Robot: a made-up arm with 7 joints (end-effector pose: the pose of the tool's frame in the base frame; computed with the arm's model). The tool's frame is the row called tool. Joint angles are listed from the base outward.
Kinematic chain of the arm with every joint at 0, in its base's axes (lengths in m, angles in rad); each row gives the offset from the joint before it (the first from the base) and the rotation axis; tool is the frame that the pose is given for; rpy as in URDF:
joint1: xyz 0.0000 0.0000 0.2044 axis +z
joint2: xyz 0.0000 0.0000 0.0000 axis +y
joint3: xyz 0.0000 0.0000 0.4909 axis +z
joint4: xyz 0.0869 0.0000 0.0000 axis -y
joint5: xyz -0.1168 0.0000 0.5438 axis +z
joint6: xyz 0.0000 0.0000 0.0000 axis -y
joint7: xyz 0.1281 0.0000 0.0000 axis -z
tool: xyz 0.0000 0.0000 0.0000 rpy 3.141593 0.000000 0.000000
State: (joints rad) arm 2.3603 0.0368 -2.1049 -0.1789 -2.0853 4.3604 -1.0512
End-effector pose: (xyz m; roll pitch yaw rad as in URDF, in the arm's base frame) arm 0.0326 0.0785 1.1285 -1.2695 0.6248 -0.1195
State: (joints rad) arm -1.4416 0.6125 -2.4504 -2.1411 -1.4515 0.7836 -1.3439
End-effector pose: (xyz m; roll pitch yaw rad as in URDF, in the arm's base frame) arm -0.4032 0.2882 0.7322 0.9869 1.1450 0.9323
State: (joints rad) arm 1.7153 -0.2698 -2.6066 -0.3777 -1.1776 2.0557 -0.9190
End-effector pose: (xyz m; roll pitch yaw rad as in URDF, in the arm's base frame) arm 0.2117 -0.4195 1.2777 1.4954 -0.1570 -0.3172
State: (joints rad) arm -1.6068 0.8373 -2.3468 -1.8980 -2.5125 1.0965 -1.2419
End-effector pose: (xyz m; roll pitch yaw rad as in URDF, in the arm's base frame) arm -0.5179 0.0696 0.9105 0.7388 -0.1819 0.9980
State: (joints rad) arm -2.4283 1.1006 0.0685 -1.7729 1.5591 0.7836 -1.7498
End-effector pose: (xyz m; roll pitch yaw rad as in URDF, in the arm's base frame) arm -0.4774 -0.5990 -0.2245 -0.6769 -0.3848 -2.5464
